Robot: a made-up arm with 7 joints. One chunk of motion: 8 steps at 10 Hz.
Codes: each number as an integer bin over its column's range. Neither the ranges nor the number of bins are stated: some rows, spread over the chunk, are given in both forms.
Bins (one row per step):
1: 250 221 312 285 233 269
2: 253 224 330 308 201 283
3: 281 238 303 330 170 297
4: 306 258 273 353 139 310
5: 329 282 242 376 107 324
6: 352 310 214 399 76 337
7: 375 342 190 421 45 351
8: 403 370 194 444 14 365
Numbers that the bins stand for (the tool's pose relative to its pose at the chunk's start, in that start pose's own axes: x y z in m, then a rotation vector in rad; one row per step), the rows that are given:
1: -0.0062 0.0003 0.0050 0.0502 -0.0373 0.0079
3: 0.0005 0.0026 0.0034 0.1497 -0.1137 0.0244
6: 0.0158 0.0125 -0.0123 0.3023 -0.2278 0.0478
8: 0.0268 0.0207 -0.0158 0.4018 -0.3030 0.0643
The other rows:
2: -0.0055 0.0007 0.0081 0.1011 -0.0761 0.0161
4: 0.0059 0.0053 -0.0019 0.2006 -0.1514 0.0320
5: 0.0108 0.0086 -0.0074 0.2515 -0.1902 0.0402
7: 0.0207 0.0168 -0.0165 0.3510 -0.2654 0.0561

